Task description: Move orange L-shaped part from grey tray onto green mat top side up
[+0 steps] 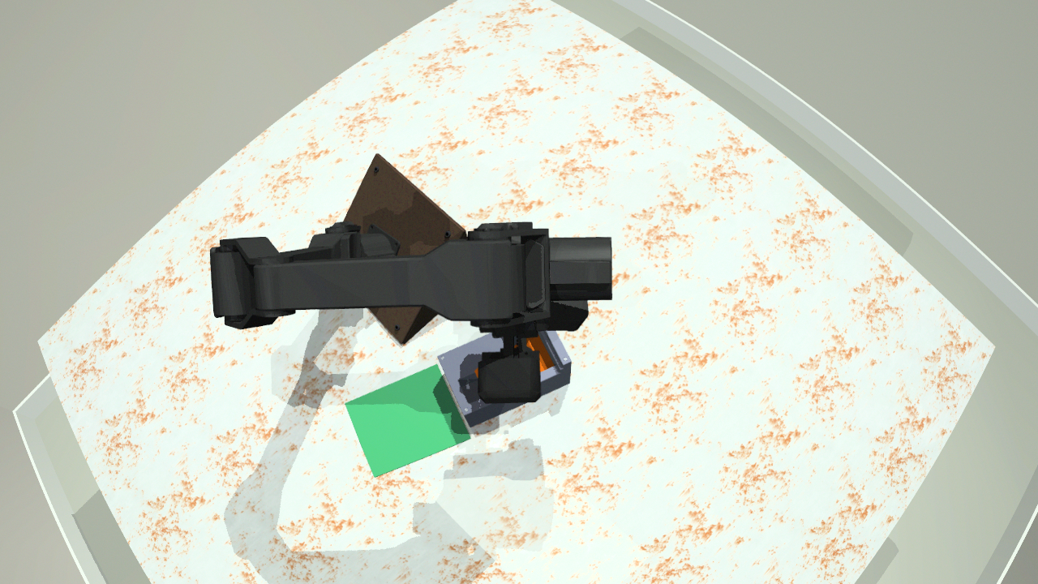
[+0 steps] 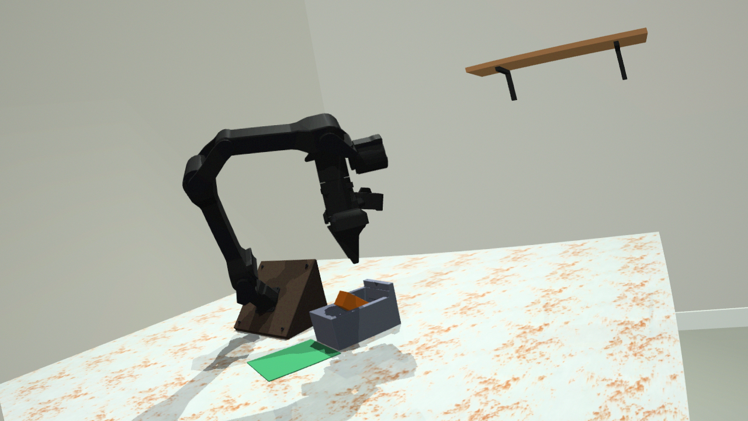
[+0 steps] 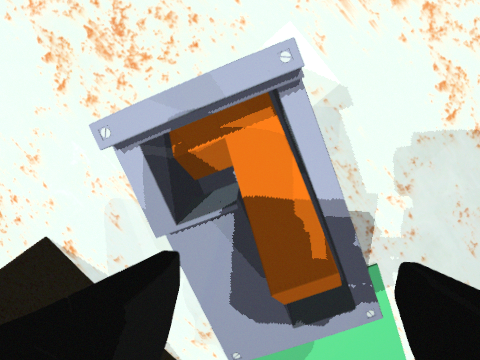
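Right now the orange L-shaped part is 1 cm behind my gripper tip, 1 cm to the left of it and 11 cm below it. Also, from my gripper tip: green mat (9 cm behind, 15 cm to the right, 16 cm below).
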